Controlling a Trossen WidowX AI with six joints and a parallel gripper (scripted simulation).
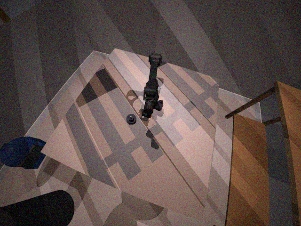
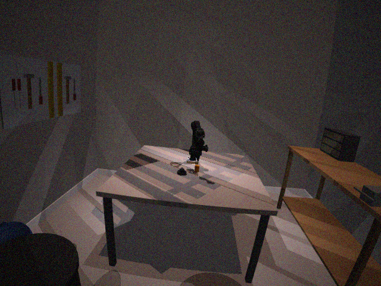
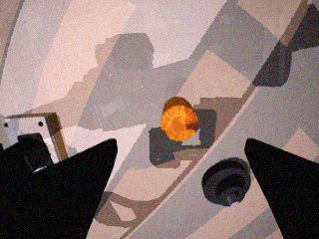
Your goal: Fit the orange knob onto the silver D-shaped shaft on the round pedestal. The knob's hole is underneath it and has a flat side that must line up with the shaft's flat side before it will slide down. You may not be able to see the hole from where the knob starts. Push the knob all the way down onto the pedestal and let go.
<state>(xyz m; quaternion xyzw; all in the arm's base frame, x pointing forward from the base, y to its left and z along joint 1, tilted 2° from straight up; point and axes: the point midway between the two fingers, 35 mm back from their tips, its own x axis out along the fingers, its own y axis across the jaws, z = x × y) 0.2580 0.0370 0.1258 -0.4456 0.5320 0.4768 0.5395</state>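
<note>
Now: the orange knob 80 mm below my gripper tip and 10 mm to the right of it. The rest, counted from my gripper tip: round dark pedestal (150 mm to the right, 90 mm below, 70 mm ahead).
</note>
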